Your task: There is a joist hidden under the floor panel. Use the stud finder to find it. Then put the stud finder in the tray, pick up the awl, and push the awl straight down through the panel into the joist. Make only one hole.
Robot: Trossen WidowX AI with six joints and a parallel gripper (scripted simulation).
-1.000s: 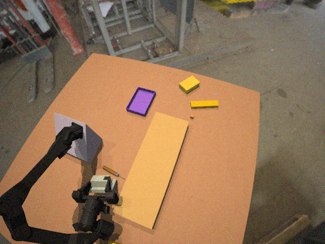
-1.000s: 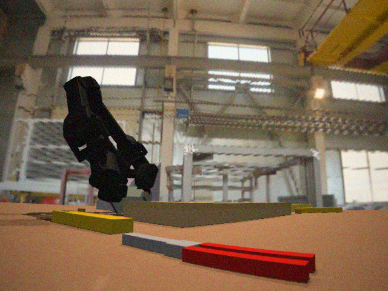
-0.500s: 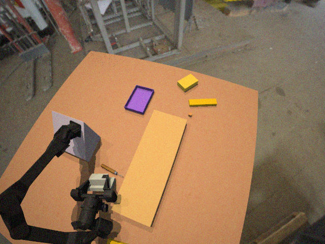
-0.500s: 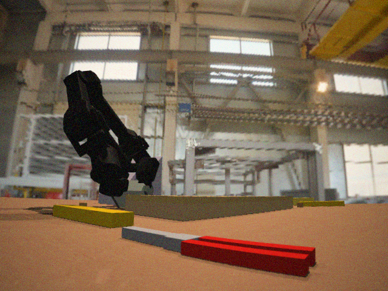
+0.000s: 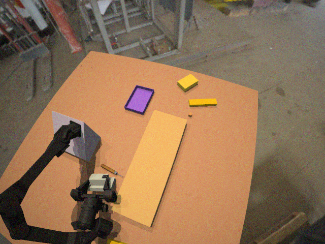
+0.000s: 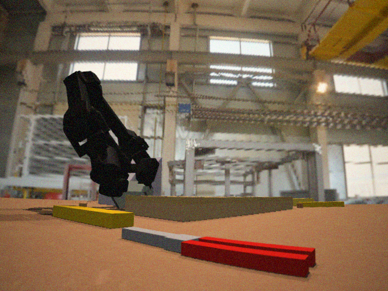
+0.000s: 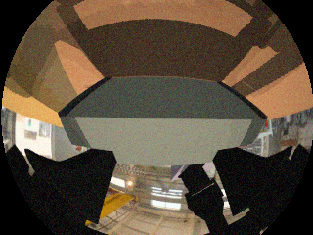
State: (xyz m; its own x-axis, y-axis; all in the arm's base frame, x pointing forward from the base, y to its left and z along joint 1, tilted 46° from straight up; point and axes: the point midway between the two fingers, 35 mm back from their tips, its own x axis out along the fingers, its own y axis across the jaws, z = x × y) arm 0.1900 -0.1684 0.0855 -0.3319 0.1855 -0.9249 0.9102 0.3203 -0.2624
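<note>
The stud finder is 1 cm ahead of my gripper tip, 1 cm to the left of it and 1 cm below it. Also, from my gripper tip: yellow block 21 cm ahead, 68 cm to the left, 5 cm below; awl 3 cm ahead, 5 cm to the left, 5 cm below; purple tray 2 cm behind, 47 cm to the left, 5 cm below.
</note>
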